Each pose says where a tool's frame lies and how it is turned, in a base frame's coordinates. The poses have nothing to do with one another.
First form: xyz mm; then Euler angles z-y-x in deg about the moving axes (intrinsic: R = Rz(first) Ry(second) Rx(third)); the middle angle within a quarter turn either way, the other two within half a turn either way.
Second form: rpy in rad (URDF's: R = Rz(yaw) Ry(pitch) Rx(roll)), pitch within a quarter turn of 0, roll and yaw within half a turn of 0; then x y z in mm. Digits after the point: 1 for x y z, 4 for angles.
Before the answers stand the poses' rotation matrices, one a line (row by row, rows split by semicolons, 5 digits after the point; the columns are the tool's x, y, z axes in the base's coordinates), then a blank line. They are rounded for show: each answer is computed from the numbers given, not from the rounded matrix.
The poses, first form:
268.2 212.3 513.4 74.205 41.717 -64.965
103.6 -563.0 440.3 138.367 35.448 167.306
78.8 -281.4 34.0 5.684 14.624 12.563
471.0 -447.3 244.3 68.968 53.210 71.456
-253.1 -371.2 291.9 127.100 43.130 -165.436
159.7 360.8 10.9 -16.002 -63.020 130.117
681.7 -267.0 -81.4 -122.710 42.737 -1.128
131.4 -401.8 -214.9 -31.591 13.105 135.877
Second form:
0.20318 -0.57131 -0.79519; 0.71826 -0.46498 0.51759; -0.66545 -0.67631 0.31587
-0.60888 0.55286 0.56887; 0.54121 0.81381 -0.21165; -0.57996 0.17901 -0.79473
0.96285 -0.04202 0.26676; 0.09583 0.97670 -0.19204; -0.25247 0.21047 0.94444
0.21493 -0.02436 0.97633; 0.55899 0.82281 -0.10253; -0.80084 0.56779 0.19046
-0.44022 0.87565 0.19857; 0.58208 0.44671 -0.67944; -0.68366 -0.18352 -0.70635
0.43610 -0.83272 0.34116; -0.12507 -0.43151 -0.89340; 0.89116 0.34694 -0.29233
-0.39690 0.84847 -0.35009; -0.61800 -0.52904 -0.58154; -0.67863 -0.01446 0.73433
0.82962 -0.24158 -0.50335; -0.51021 -0.69416 -0.50777; -0.22674 0.67807 -0.69915

-1.1339 0.7281 1.2951 268.2 212.3 513.4
2.9200 0.6187 2.4150 103.6 -563.0 440.3
0.2193 0.2552 0.0992 78.8 -281.4 34.0
1.2471 0.9287 1.2037 471.0 -447.3 244.3
-2.8874 0.7528 2.2183 -253.1 -371.2 291.9
2.2710 -1.0999 -0.2793 159.7 360.8 10.9
-0.0197 0.7459 -2.1417 681.7 -267.0 -81.4
2.3715 0.2287 -0.5514 131.4 -401.8 -214.9

